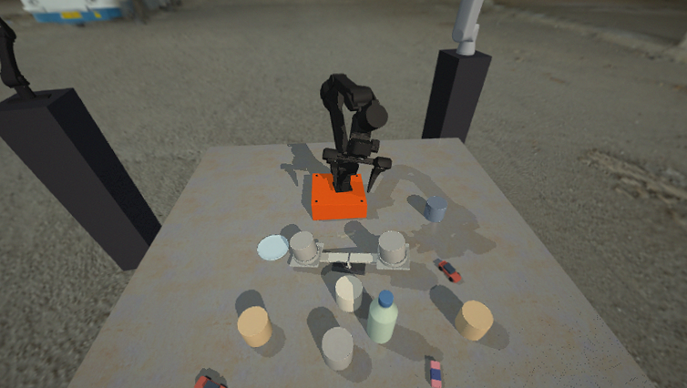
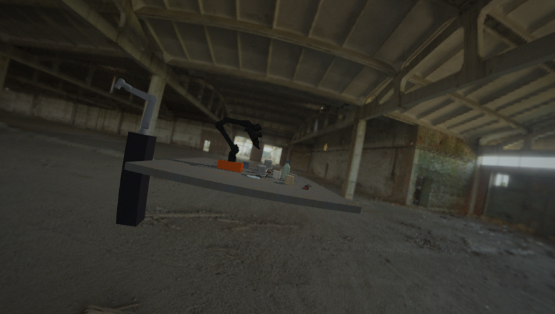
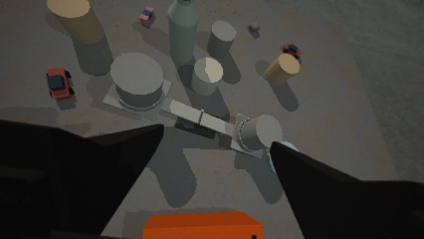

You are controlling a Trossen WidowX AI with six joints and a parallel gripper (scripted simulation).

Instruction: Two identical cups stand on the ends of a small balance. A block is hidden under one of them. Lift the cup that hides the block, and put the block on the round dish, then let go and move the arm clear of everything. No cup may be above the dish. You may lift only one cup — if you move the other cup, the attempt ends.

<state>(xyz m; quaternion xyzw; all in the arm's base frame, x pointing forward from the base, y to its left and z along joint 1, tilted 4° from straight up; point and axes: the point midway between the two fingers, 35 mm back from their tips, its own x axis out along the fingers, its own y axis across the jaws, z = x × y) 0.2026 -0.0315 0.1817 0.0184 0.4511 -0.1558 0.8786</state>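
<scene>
The pale green block is 30 mm ahead of my gripper tip, 150 mm to the right of it and 190 mm below it. The rest, counted from my gripper tip: green bottle (290 mm ahead, 10 mm to the right, 120 mm below); then small balance (80 mm ahead, 30 mm to the right, 200 mm below); then cream cylinder (170 mm ahead, 70 mm to the right, 190 mm below).
</scene>
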